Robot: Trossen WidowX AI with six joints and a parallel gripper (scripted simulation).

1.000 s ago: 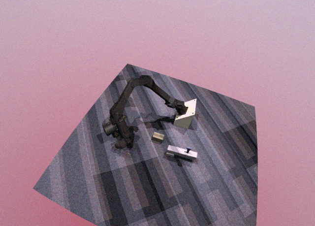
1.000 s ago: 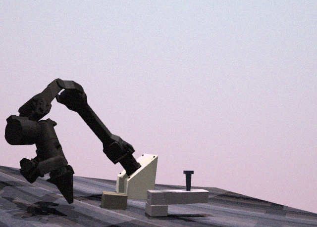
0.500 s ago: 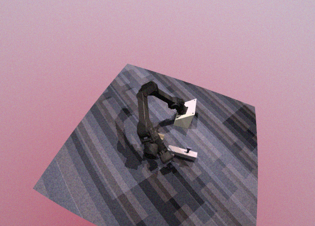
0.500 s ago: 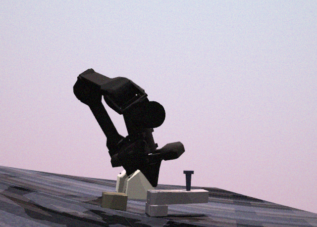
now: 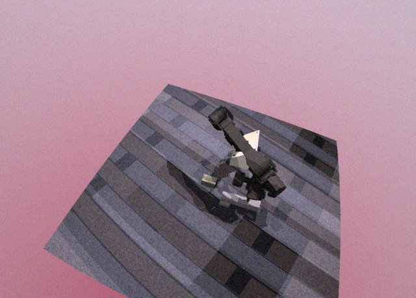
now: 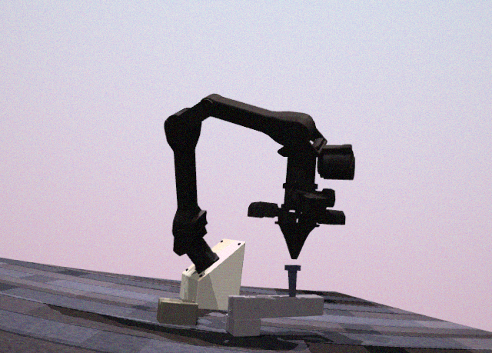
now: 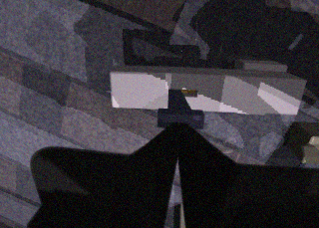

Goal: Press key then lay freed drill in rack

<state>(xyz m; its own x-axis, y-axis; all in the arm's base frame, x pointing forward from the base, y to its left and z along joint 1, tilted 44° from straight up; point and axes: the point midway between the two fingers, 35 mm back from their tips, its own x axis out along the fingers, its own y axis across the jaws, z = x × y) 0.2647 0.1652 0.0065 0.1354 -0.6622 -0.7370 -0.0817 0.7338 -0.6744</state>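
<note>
My gripper tip is now 40 mm above the dark blue key. The rest, counted from my gripper tip: pale housing block: 30 mm to the right, 100 mm below; tan block: 50 mm behind, 200 mm to the right, 130 mm below; drill: 50 mm to the right, 90 mm below.
</note>
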